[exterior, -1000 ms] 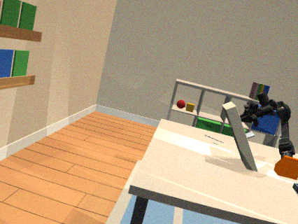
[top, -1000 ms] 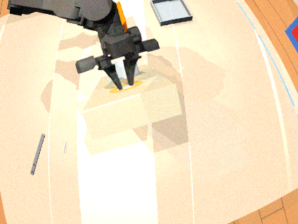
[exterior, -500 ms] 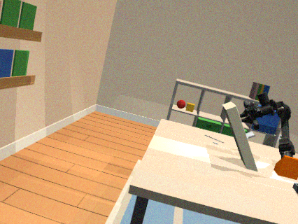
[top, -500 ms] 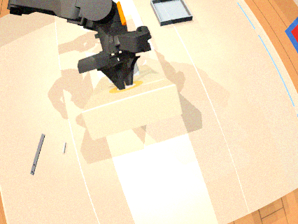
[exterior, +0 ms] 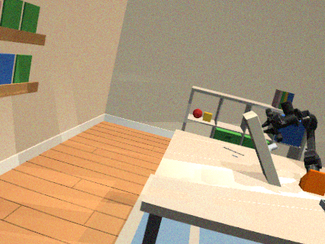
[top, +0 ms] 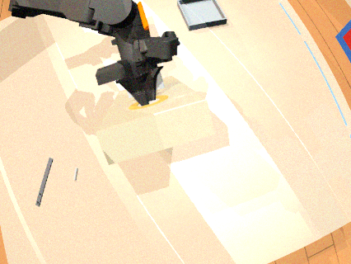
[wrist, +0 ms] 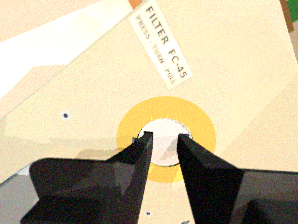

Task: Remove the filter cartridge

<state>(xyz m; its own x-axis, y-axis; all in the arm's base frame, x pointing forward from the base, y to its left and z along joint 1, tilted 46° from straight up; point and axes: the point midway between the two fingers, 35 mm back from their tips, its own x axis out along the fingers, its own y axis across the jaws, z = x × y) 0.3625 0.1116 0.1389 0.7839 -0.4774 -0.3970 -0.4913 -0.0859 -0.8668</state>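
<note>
Right now the round filter cartridge is 10 mm ahead of my gripper tip and 10 mm below it. Round my gripper tip: small pin 10 mm ahead, 290 mm to the right, 250 mm below; blue-grey tray 420 mm behind, 310 mm to the left, 250 mm below; service panel 40 mm behind, 80 mm below.
</note>
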